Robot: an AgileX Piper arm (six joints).
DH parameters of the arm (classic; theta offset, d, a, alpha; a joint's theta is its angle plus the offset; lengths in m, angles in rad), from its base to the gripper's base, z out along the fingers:
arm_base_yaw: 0 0.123 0 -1.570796
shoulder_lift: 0.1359 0 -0.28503 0
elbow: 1.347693 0 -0.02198 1.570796
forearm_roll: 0 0.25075 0 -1.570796
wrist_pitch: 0 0 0 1.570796
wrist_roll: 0 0.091 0 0
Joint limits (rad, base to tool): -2.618..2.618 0..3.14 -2.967..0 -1.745..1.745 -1.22..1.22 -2.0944..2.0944
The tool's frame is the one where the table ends.
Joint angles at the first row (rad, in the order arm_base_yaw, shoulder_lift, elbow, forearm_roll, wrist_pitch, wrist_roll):
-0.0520, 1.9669, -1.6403, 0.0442, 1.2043, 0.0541
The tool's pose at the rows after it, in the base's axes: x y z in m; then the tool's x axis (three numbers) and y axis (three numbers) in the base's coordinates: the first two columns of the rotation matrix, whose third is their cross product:
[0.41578, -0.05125, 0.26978, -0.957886, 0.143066, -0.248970, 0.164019, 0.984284, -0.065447]
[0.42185, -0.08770, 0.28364, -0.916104, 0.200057, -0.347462, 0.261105, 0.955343, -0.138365]
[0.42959, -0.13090, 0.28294, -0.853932, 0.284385, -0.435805, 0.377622, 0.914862, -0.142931]
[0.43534, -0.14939, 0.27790, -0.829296, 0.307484, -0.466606, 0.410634, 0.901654, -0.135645]
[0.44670, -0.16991, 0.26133, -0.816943, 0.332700, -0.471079, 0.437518, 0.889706, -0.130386]
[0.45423, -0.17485, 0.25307, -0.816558, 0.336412, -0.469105, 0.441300, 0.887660, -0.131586]
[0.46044, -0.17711, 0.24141, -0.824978, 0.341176, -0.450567, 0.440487, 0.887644, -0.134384]
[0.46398, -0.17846, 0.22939, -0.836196, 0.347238, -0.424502, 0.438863, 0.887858, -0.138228]
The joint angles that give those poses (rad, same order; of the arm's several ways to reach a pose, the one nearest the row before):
-0.1057, 1.9688, -1.7519, -0.0841, 1.1937, 0.0724
-0.1706, 1.9819, -1.8137, -0.1794, 1.1475, 0.1165
-0.2581, 2.0264, -1.8684, -0.2135, 1.0689, 0.1619
-0.2948, 2.0619, -1.9017, -0.2124, 1.0314, 0.1645
-0.3304, 2.1384, -1.9651, -0.2065, 1.0121, 0.1611
-0.3348, 2.1805, -2.0063, -0.2074, 1.0135, 0.1611
-0.3348, 2.2210, -2.0357, -0.2074, 1.0235, 0.1611
-0.3348, 2.2526, -2.0497, -0.2074, 1.0352, 0.1611

